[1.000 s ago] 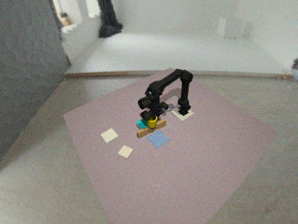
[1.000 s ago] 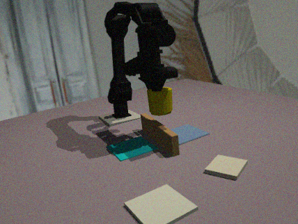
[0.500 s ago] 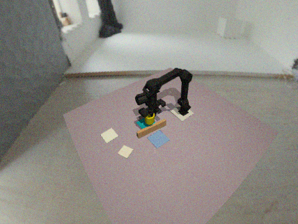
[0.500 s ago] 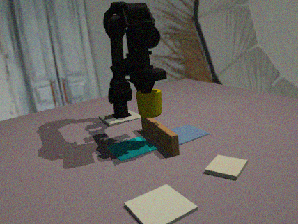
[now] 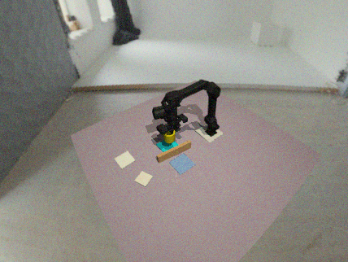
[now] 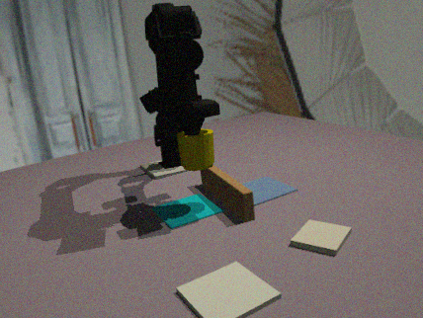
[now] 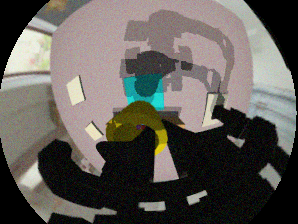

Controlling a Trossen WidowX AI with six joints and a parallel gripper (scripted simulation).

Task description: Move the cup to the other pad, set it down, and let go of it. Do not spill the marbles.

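My gripper tip is now 2 cm short of the teal pad, 4 cm to the left of it and 13 cm above it. Round my gripper tip: yellow cup (2 cm ahead); wooden bar (3 cm ahead, 5 cm to the left, 10 cm below).
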